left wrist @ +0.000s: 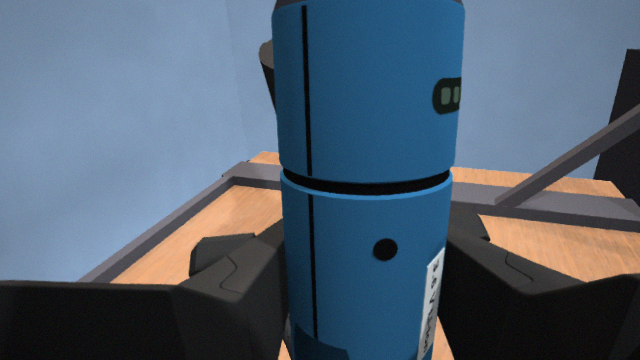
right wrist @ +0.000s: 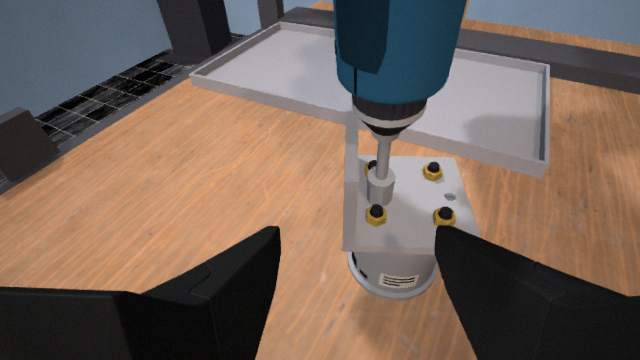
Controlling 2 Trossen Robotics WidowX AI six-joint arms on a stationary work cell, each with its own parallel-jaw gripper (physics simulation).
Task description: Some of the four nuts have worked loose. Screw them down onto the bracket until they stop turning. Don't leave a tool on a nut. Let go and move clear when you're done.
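Frame: origin at the left arm's base, x right, y ahead, z up, level; centimetres.
Where they show: left gripper, fingertip midpoint: (left wrist: 356, 230); right gripper, fingertip midpoint: (right wrist: 357, 238).
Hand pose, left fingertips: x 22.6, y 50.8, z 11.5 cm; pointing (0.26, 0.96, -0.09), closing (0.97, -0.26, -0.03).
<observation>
Things, the pixels of their top centre, and the offset from my left fingertips. "spot": a spot on its surface instead. Level surfaces: height alone.
- blue electric screwdriver, surface spot: (left wrist: 370, 125) spot: dx -0.9, dy -3.6, dz +4.6 cm
- far right nut, top centre: (right wrist: 433, 168) dx -5.3, dy -5.6, dz -16.0 cm
- round grey base, surface spot: (right wrist: 400, 265) spot: dx -2.5, dy -1.4, dz -19.3 cm
- wooden table, surface height: dz -23.1 cm
My left gripper (left wrist: 356, 230) is shut on a blue electric screwdriver (left wrist: 370, 125) (right wrist: 397, 45). Its grey socket (right wrist: 381, 187) hangs upright over the bracket (right wrist: 405, 235), between the two left-hand nuts in the right wrist view. The nearer left nut (right wrist: 376, 216) shows just below the socket; the farther left nut (right wrist: 369, 170) is partly hidden behind the tool's shaft. The far right nut (right wrist: 433, 172) and near right nut (right wrist: 444, 217) are uncovered. Black bolt ends stand above the nuts. My right gripper (right wrist: 357, 238) is open and empty, its fingertips in front of the bracket.
The bracket sits on a round grey base (right wrist: 400, 265) on the wooden table (right wrist: 175, 185). Its upright wall (right wrist: 351, 200) is left of the nuts. A grey tray (right wrist: 270, 102) lies behind it. Dark frame rails (left wrist: 165, 220) edge the table.
</observation>
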